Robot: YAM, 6 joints.
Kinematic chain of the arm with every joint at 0, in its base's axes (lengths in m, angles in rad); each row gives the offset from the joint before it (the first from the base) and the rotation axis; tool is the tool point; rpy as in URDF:
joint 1: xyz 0 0 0.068 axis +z
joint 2: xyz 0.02 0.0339 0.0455 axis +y
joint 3: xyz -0.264 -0.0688 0 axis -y
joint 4: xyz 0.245 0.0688 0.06 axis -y
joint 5: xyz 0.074 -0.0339 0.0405 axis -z
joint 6: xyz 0.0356 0 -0.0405 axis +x
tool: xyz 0 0 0 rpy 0 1.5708 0
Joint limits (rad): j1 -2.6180..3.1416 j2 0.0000..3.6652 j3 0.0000..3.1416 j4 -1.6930..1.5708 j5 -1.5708..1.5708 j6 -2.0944..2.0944
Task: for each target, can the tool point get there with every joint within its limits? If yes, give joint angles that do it. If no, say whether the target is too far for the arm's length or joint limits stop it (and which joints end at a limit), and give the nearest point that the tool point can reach.
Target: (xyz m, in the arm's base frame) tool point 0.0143 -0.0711 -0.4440
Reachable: no: joint limits stop it (at a limit: joint 2) | nearest point 0.0217 -0.1081 -0.3528 | short by 0.099 m
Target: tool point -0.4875 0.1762 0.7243
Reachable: no: too far | nearest point -0.3909 0.1413 0.5984 | short by 0.162 m
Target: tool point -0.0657 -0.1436 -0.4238
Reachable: no: joint limits stop it (at a limit: joint 2) | nearest point -0.0706 -0.1542 -0.3716 | short by 0.053 m
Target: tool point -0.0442 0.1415 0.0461
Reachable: yes | joints 2.0096 1.9741 0.5426 -0.8850 0.6008 -0.3487
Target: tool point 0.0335 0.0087 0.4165
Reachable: yes | joints 1.7555 0.3930 1.1176 -0.7904 1.3230 -1.4046
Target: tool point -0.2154 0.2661 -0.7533
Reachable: no: too far | nearest point -0.1852 0.2288 -0.3774 | short by 0.379 m
